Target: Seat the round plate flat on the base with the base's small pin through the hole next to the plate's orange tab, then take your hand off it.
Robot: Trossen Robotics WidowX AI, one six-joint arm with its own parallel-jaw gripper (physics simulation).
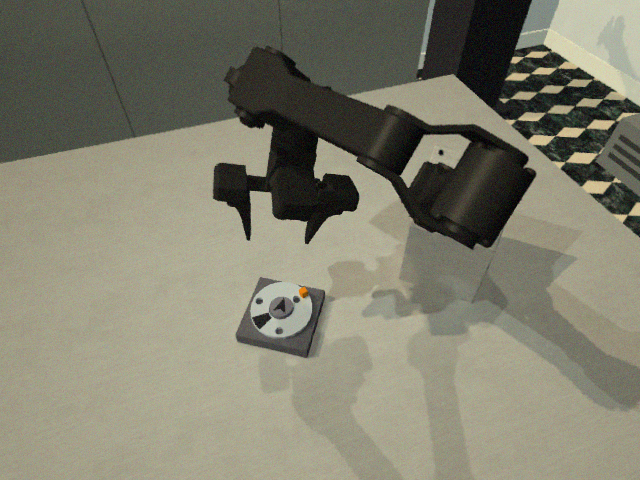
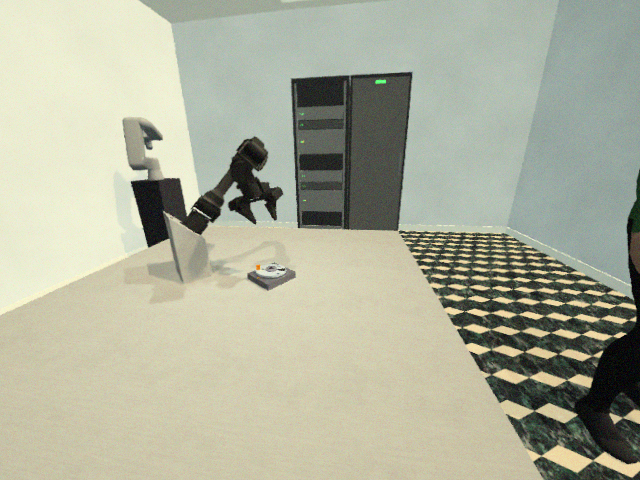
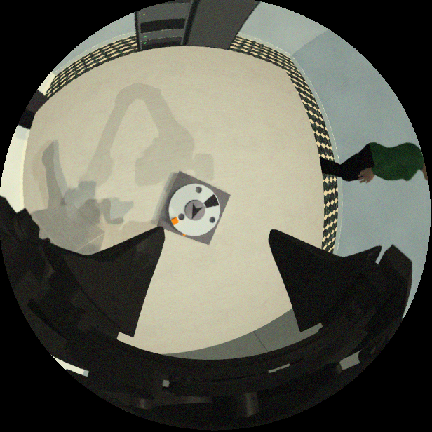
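Seen in the pictures: gripper, fingertip midpoint: (image 1: 277, 240) (image 2: 265, 222); arm's base, link origin: (image 2: 190, 229).
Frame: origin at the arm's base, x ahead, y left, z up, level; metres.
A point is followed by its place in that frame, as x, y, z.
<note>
The round white plate (image 1: 289, 325) @[0.287, 0.037, -0.148] (image 3: 192, 228) lies on the square grey base (image 1: 305, 344) @[0.272, 0.075, -0.158] (image 2: 268, 284) @[0.308, -0.080, -0.160] (image 3: 222, 196) and looks flat, not tilted. A grey hub with a dark arrow shows at its centre. The orange tab (image 1: 303, 292) @[0.248, -0.004, -0.128] (image 2: 257, 267) @[0.246, -0.014, -0.133] (image 3: 174, 221) is at the plate's rim. The hole (image 1: 296, 299) @[0.259, -0.011, -0.147] (image 3: 181, 216) next to it looks dark grey; whether the small pin is in it is too small to tell. A dark wedge-shaped opening is on the plate's other side. My gripper (image 1: 278, 241) @[0.285, 0.005, 0.031] (image 2: 264, 221) @[0.285, 0.005, 0.031] (image 3: 217, 234) is open and empty, raised above the base, apart from the plate.
The base stands on the pale table (image 1: 129, 387) @[0.554, 0.038, -0.182] (image 2: 310, 387) @[0.509, -0.415, -0.182] (image 3: 250, 125). A small orange mark (image 3: 184, 234) shows at the base's edge. A grey slanted block (image 2: 188, 253) @[0.015, -0.055, -0.072] is by my arm's foot. A dark cabinet (image 2: 379, 155) and a person (image 3: 395, 161) are beyond the table.
</note>
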